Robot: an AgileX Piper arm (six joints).
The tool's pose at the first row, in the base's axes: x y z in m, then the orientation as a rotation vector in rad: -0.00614 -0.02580 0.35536 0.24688 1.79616 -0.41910
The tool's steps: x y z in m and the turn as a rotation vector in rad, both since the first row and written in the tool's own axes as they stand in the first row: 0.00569 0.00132 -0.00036 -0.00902 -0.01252 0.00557; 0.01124 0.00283 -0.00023 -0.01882 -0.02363 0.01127; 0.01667 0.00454 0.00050 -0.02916 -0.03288 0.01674; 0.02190 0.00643 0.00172 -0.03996 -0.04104 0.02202; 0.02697 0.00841 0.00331 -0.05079 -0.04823 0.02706; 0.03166 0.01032 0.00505 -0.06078 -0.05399 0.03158
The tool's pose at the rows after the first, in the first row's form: -0.00746 -0.02474 0.34976 0.24242 1.78436 -0.40770; -0.00823 -0.02370 0.34415 0.23789 1.77402 -0.39545; -0.00836 -0.02271 0.33850 0.23324 1.76559 -0.38280; -0.00794 -0.02175 0.33290 0.22839 1.75830 -0.36983; -0.00711 -0.02085 0.32737 0.22355 1.75196 -0.35697; -0.00607 -0.02006 0.32217 0.21919 1.74695 -0.34517
